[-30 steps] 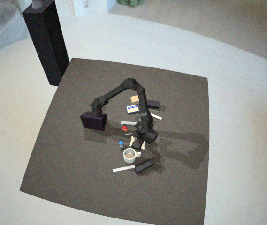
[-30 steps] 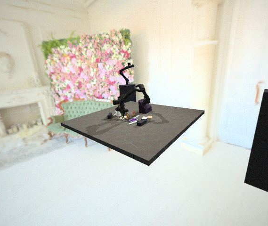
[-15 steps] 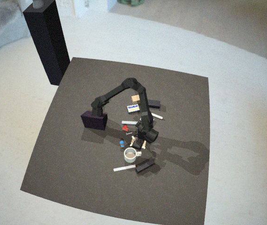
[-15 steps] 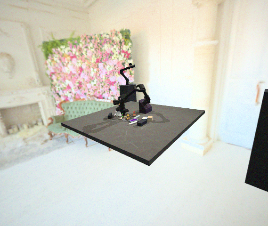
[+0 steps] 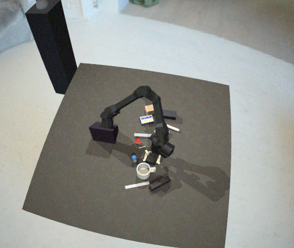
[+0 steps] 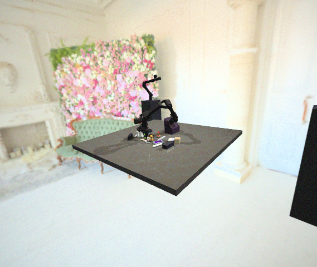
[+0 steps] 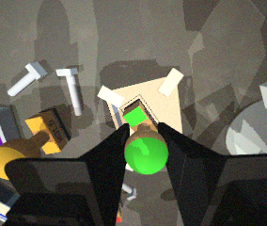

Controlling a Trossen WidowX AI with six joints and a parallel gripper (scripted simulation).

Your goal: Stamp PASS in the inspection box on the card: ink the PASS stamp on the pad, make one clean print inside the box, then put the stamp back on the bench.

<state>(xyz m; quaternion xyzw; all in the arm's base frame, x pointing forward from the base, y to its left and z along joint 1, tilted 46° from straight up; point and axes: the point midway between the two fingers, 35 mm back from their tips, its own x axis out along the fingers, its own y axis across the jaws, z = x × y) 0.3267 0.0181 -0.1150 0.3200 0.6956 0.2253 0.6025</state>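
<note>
My gripper tip is now 2 cm past the cream card and 3 cm above it. Round my gripper tip: mug 3 cm behind, 12 cm to the right, 1 cm above; orange-knobbed stamp 1 cm ahead, 10 cm to the left; green-knobbed stamp right at my gripper tip.
</note>
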